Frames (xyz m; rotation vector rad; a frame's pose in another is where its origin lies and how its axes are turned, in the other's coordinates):
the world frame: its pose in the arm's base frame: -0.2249 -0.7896 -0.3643 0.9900 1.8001 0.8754
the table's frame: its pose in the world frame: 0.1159 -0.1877 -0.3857 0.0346 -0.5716 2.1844
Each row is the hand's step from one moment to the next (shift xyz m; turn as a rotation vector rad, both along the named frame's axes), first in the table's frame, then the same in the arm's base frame.
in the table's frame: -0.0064 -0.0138 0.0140 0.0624 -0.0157 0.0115
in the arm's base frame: 0.0107 0.0119 -0.0131 0.0498 0.0002 0.0424
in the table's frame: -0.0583 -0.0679 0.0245 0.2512 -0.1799 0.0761
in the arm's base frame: 0.0029 0.0726 -0.0577 0.2550 0.1072 0.1573
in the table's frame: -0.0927 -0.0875 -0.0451 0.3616 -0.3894 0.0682
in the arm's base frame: -0.0650 0.1115 -0.0405 0.3713 0.2874 0.2581
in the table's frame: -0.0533 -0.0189 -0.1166 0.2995 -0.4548 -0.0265
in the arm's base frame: -0.1149 0.0509 0.0317 0.2806 0.3806 0.2714
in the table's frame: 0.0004 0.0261 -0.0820 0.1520 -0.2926 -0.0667
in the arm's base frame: -0.0693 -0.0098 0.0501 0.1188 0.2625 0.1736
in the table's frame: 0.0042 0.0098 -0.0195 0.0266 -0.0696 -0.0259
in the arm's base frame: -0.0150 -0.0066 0.0150 0.0150 0.0663 0.0401
